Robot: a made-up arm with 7 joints.
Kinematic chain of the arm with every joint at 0, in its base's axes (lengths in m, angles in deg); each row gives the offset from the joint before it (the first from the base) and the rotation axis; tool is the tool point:
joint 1: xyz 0.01 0.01 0.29 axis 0 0.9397 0.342
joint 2: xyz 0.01 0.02 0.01 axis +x
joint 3: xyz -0.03 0.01 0 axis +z
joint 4: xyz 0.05 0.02 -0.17 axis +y
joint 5: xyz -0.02 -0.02 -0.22 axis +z
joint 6: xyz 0 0.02 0.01 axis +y
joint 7: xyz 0.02 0.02 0 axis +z
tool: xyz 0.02 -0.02 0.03
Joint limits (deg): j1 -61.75..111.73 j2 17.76..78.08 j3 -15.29..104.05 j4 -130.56..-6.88 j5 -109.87..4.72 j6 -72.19..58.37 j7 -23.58..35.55
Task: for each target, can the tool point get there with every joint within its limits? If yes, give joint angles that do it. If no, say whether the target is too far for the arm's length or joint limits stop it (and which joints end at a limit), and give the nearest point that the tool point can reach.
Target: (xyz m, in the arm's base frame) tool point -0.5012 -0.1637 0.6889
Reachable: no: too far | nearest point -0.3317 0.0353 0.5402 | short by 0.301 m
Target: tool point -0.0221 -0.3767 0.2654
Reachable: no: joint limits stop it (at a limit: joint 1, joint 2, joint 3, joint 4, joint 7) | nearest point 0.1126 -0.1219 0.3946 | short by 0.316 m
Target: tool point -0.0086 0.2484 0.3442
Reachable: yes | joints 1.74 34.04 91.54 -113.94 -49.57 -20.17 9.83
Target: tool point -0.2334 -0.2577 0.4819
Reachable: no: joint limits stop it (at a limit: joint 1, joint 2, joint 3, joint 4, joint 5) | nearest point -0.3359 -0.0817 0.3747 | short by 0.230 m
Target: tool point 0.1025 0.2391 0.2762
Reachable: yes | joints 19.45 41.13 40.66 -105.03 -29.67 -42.55 27.06
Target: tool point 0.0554 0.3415 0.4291
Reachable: yes | joints 82.64 67.80 90.36 -65.38 -35.84 25.25 14.67
